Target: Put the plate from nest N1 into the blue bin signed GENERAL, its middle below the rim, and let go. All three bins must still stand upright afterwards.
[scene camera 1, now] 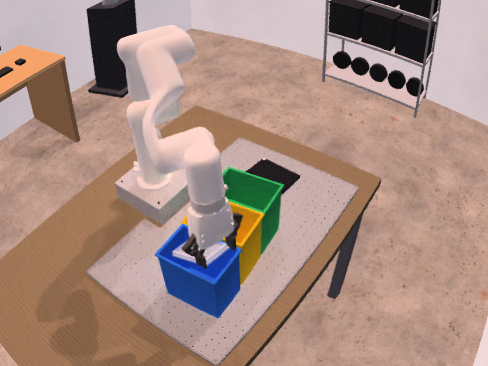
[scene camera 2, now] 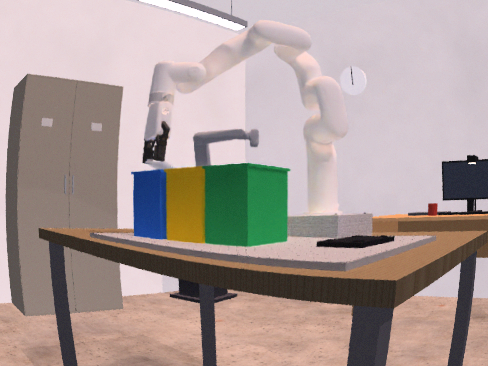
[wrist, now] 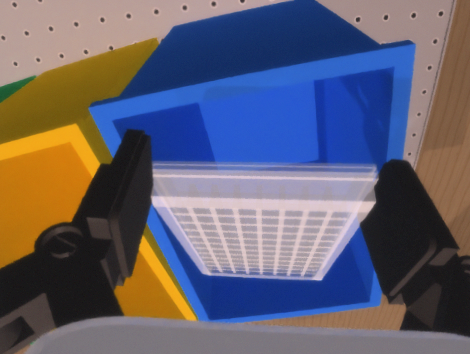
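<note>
The clear and white gridded plate is tilted. My gripper is shut on it, one finger at each side edge. The plate is over the mouth of the blue bin; in scene camera 2 part of it shows just above the rim. Its lower part is hidden there by the bins. The blue bin stands upright, beside the upright yellow bin. The green bin stands upright beyond the yellow one. No sign can be read.
The left finger in the wrist view is over the edge between the blue and yellow bins. A flat black tray lies on the perforated board past the green bin. The arm's base block stands beside the board.
</note>
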